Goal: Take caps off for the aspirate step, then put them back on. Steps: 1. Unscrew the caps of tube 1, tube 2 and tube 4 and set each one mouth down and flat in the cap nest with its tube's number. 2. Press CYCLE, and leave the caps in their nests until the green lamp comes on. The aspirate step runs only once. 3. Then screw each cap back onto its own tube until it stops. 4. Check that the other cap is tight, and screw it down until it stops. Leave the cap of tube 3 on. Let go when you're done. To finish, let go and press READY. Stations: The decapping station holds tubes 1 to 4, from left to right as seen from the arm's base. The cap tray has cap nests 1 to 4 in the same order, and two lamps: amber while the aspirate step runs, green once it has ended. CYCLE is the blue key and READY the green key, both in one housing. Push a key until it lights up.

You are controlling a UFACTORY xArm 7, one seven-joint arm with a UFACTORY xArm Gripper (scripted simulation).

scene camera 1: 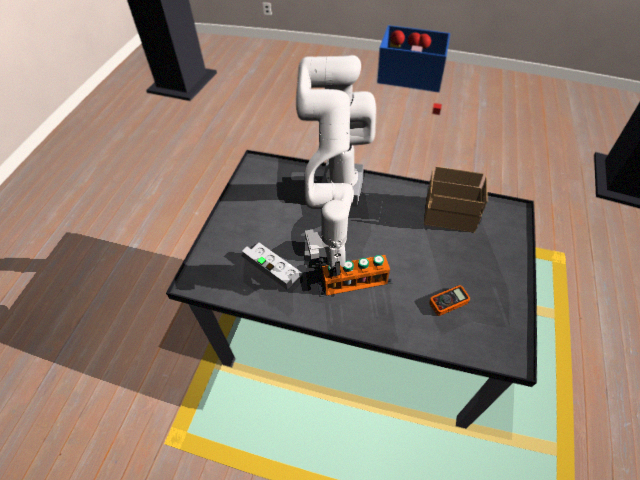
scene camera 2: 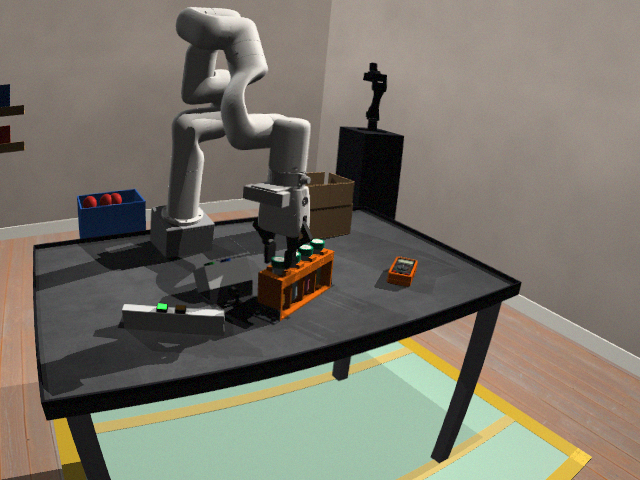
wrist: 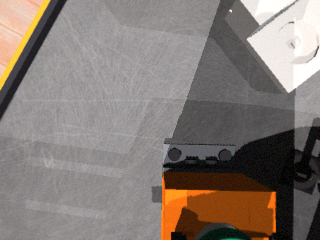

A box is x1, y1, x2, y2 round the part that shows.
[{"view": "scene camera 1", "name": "cardboard box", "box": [424, 166, 487, 232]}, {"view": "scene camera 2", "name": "gripper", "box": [252, 185, 312, 269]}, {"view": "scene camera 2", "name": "cardboard box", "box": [299, 172, 353, 238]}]
